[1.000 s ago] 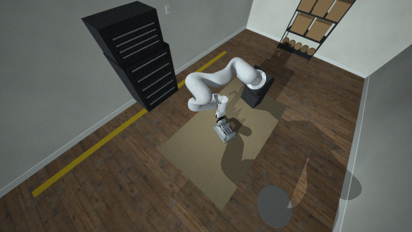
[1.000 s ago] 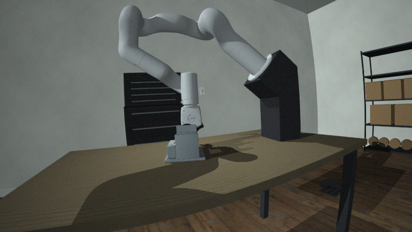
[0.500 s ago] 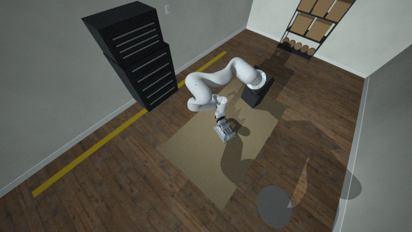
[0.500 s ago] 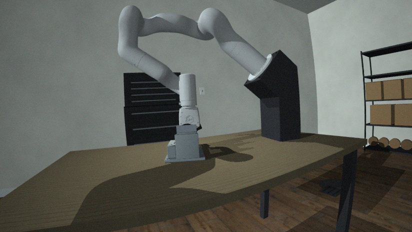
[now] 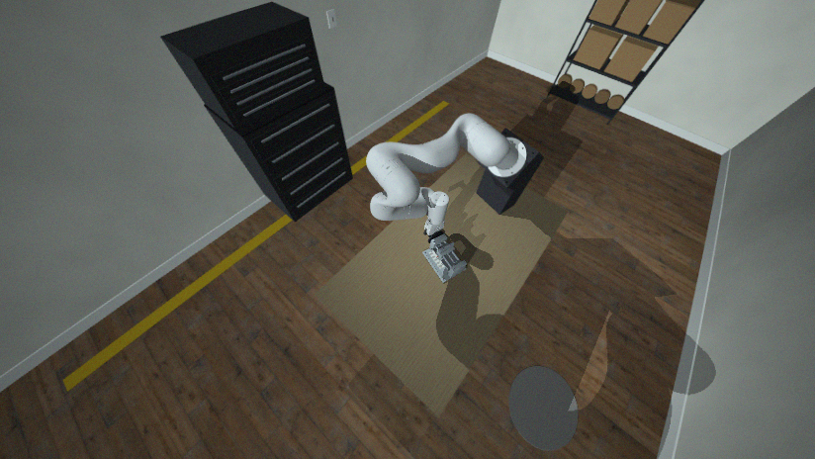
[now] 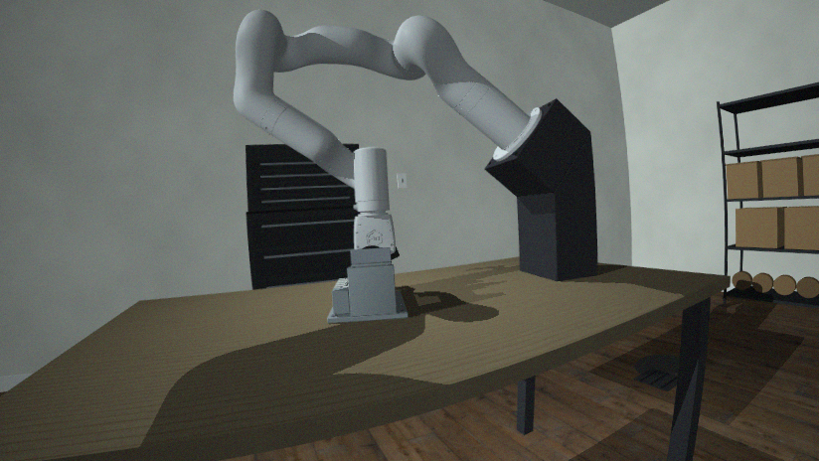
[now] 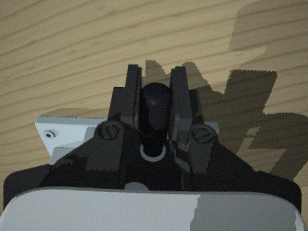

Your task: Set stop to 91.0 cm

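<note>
My hand is 1 cm short of the black crank knob and 1 cm to the right of it.
</note>
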